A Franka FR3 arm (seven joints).
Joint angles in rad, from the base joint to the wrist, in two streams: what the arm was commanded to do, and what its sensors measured. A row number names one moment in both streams.
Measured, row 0:
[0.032 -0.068 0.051 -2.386 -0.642 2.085 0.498]
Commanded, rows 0 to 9:
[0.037 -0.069 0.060 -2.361 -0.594 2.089 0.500]
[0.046 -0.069 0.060 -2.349 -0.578 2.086 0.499]
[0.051 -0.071 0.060 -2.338 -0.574 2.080 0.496]
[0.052 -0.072 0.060 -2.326 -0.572 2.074 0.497]
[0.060 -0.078 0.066 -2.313 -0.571 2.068 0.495]
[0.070 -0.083 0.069 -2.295 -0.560 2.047 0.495]
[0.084 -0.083 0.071 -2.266 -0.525 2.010 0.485]
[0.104 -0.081 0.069 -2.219 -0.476 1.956 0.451]
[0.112 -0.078 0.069 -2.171 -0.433 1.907 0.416]
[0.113 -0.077 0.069 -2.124 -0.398 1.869 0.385]
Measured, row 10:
[0.085 -0.075 0.070 -2.253 -0.503 2.000 0.472]
